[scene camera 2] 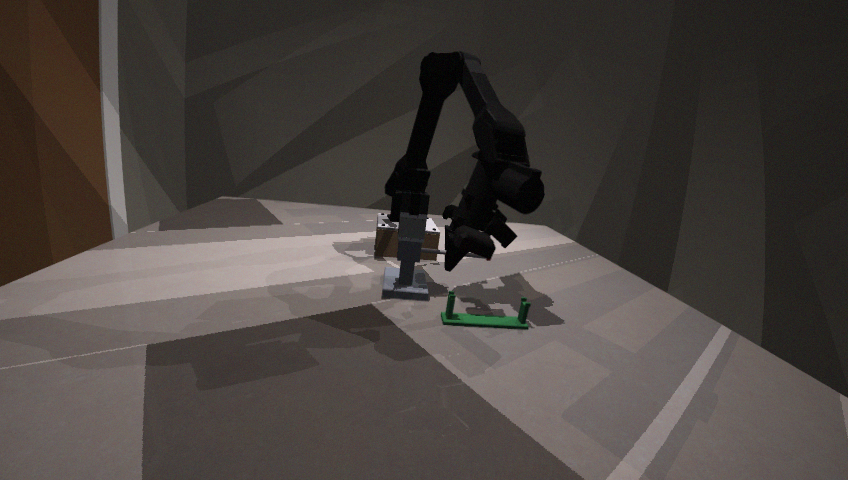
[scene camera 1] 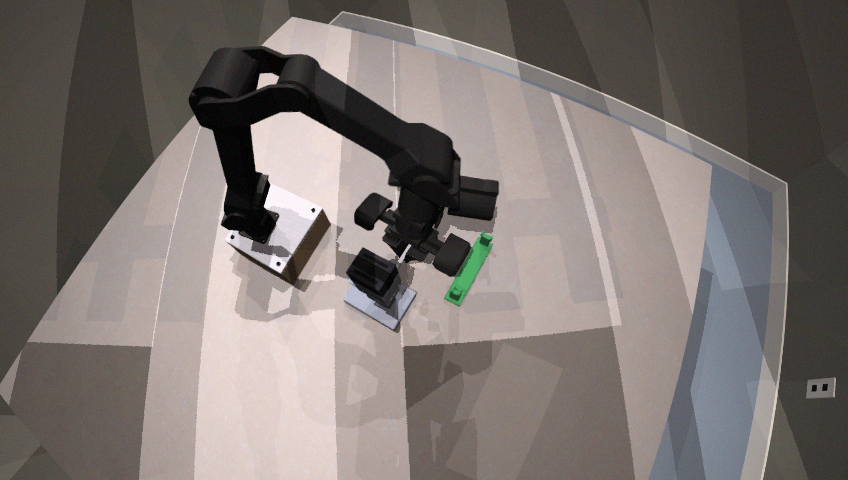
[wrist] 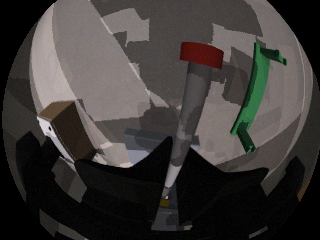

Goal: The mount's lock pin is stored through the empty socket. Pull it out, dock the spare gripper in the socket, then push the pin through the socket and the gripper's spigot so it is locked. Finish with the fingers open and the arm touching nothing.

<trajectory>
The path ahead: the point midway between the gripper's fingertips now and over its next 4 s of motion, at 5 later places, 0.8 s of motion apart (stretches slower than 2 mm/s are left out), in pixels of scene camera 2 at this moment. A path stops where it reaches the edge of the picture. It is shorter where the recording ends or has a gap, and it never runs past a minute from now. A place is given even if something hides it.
My gripper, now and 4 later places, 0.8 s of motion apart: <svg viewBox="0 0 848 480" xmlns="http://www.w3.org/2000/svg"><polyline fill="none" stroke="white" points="447,269 438,269 436,264 452,248 468,232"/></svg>
</trajectory>
